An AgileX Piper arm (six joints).
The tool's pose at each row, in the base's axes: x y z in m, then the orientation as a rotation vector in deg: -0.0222 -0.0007 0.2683 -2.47 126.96 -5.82; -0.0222 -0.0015 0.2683 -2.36 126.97 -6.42; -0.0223 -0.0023 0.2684 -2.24 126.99 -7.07; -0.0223 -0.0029 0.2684 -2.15 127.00 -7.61; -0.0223 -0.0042 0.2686 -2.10 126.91 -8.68; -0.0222 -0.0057 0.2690 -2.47 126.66 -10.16; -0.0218 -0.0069 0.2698 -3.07 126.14 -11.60; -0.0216 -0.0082 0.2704 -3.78 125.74 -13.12; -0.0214 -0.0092 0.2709 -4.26 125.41 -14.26; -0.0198 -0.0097 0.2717 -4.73 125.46 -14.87
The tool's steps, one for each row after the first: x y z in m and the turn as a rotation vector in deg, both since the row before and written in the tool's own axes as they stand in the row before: 0.0001 -0.0008 0.0000 0.47 0.04 -0.14; 0.0000 -0.0008 -0.0001 0.51 0.05 -0.15; 0.0000 -0.0006 0.0000 0.42 0.04 -0.13; -0.0001 -0.0013 0.0000 0.79 -0.03 -0.35; -0.0003 -0.0015 0.0000 0.95 -0.18 -0.80; -0.0008 -0.0013 0.0000 0.86 -0.44 -0.94; -0.0005 -0.0014 0.0000 0.87 -0.31 -1.06; -0.0004 -0.0011 0.0000 0.67 -0.25 -0.76; -0.0015 -0.0006 0.0009 0.26 0.08 -0.57
